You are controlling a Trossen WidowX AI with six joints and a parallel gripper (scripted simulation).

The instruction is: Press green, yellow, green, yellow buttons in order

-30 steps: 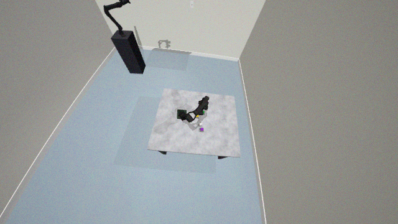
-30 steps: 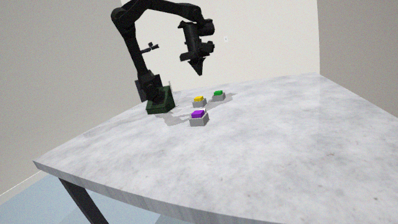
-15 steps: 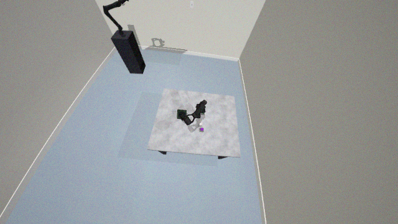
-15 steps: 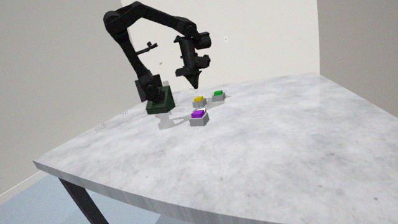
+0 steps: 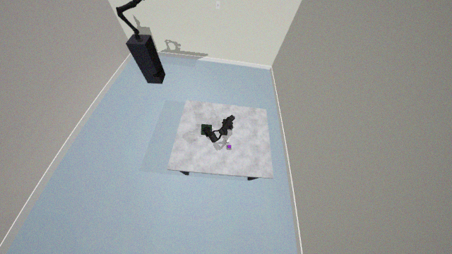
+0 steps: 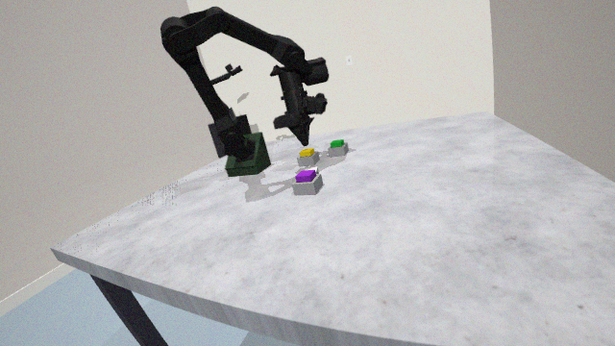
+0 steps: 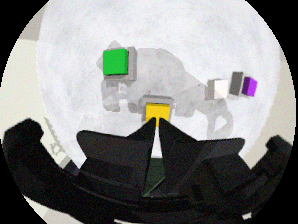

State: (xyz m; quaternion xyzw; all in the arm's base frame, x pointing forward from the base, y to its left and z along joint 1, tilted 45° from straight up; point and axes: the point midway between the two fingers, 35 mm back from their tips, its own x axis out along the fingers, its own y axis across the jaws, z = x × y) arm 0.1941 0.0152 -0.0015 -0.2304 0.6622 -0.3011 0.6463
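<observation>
My gripper tip is now 20 mm above the yellow button. Round my gripper tip: green button 80 mm ahead, 60 mm to the left, 20 mm below; then purple button 60 mm ahead, 190 mm to the right, 20 mm below.
</observation>
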